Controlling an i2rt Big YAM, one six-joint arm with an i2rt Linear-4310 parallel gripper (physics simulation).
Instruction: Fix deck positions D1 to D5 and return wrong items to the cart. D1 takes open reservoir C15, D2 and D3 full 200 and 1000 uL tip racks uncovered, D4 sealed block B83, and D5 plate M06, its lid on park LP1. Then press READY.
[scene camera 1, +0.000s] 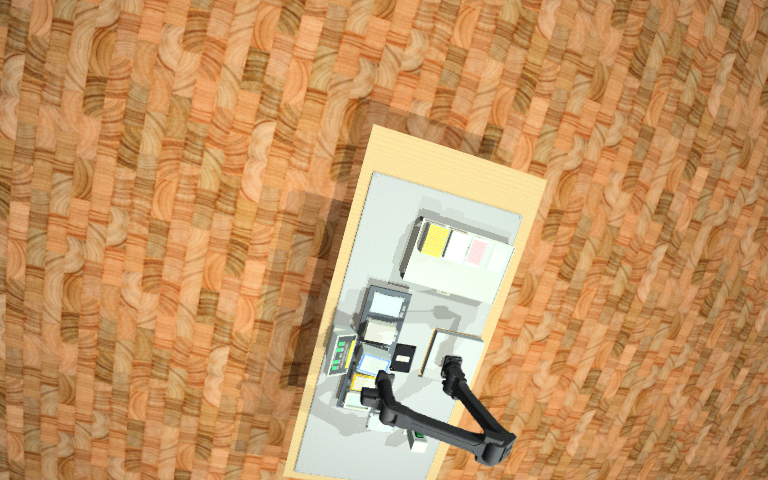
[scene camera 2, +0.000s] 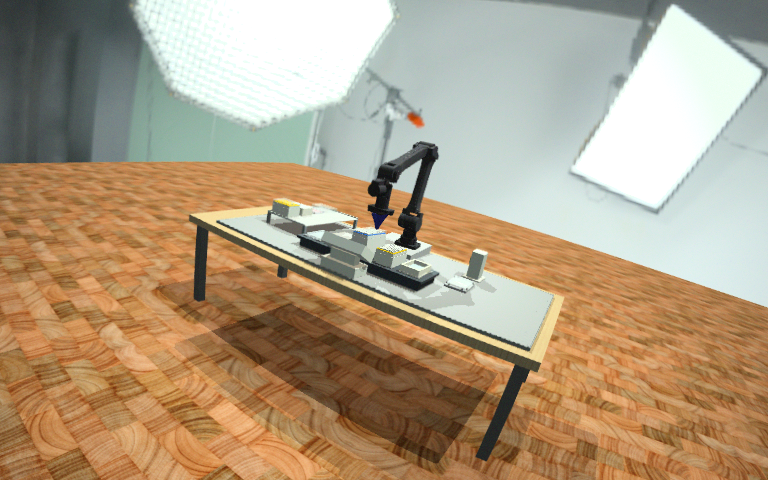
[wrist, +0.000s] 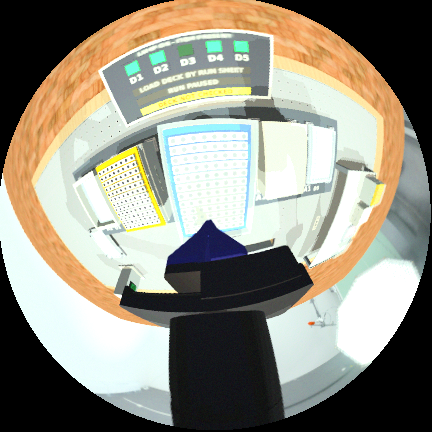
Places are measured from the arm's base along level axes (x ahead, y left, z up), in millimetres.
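Pixels of known places: gripper, fingertip midpoint: (scene camera 1: 381, 370) (scene camera 2: 376, 229) (wrist: 209, 223); arm's base, link origin: (scene camera 1: 451, 366) (scene camera 2: 407, 245).
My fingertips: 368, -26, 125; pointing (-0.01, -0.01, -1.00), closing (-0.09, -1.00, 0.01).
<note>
Ahead of a thing's pixels: the offset from my fingertips to its top centre, as dx, dy, dz. "spot": to the spot under its first point.
My gripper (scene camera 2: 377, 223) (wrist: 209, 223) is shut with nothing between its blue fingers. It hangs just above the near edge of the blue-rimmed tip rack @(+38, -14, +4) (scene camera 1: 373, 364) (scene camera 2: 368, 233) (wrist: 207, 179), whose top shows pale dots. A yellow-rimmed tip rack @(+50, +108, -42) (scene camera 1: 363, 382) (scene camera 2: 392, 250) (wrist: 130, 189) with dark holes sits beside it. A white reservoir @(+61, +231, -75) (scene camera 2: 417, 268) (wrist: 90, 197) is at the deck's end. A white block @(+27, -138, -65) (scene camera 1: 380, 331) (wrist: 282, 160) and a plate @(+17, -262, -92) (scene camera 1: 387, 306) (wrist: 320, 151) fill the other side. The status panel @(spot: +192, -42, -29) (scene camera 1: 339, 353) (wrist: 189, 72) shows the D3 lamp @(+198, -29, -22) (wrist: 185, 50) dark and the others lit.
The cart @(-269, -505, -88) (scene camera 1: 456, 269) (scene camera 2: 316, 219) holds a yellow-topped item @(-117, -592, -33) (scene camera 1: 435, 240), a white one and a pink one. A black lid park @(-123, +20, -140) (scene camera 1: 402, 357) lies by the deck. A small box with a green button @(-269, +422, -24) (scene camera 1: 417, 439) (scene camera 2: 477, 263) (wrist: 130, 282) stands near the table end.
</note>
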